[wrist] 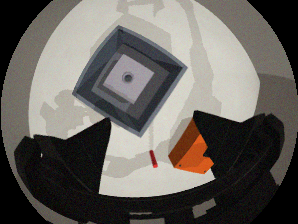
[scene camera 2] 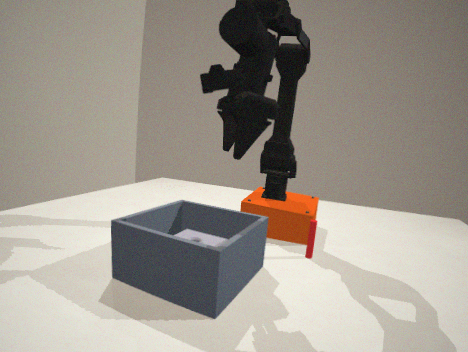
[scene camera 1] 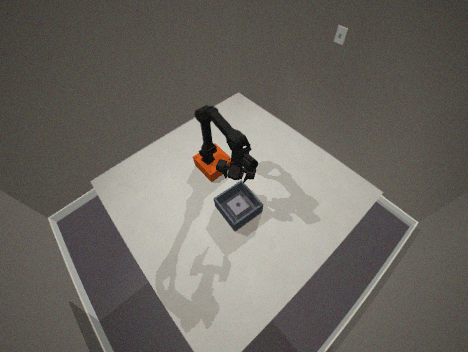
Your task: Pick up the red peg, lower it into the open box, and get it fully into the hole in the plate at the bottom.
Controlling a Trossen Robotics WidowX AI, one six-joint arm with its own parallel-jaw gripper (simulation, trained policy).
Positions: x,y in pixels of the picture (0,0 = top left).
Scene:
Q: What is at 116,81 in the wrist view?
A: A pale plate.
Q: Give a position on a grey box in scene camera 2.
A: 202,278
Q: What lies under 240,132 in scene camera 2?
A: My gripper.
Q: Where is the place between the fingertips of my gripper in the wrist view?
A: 153,118

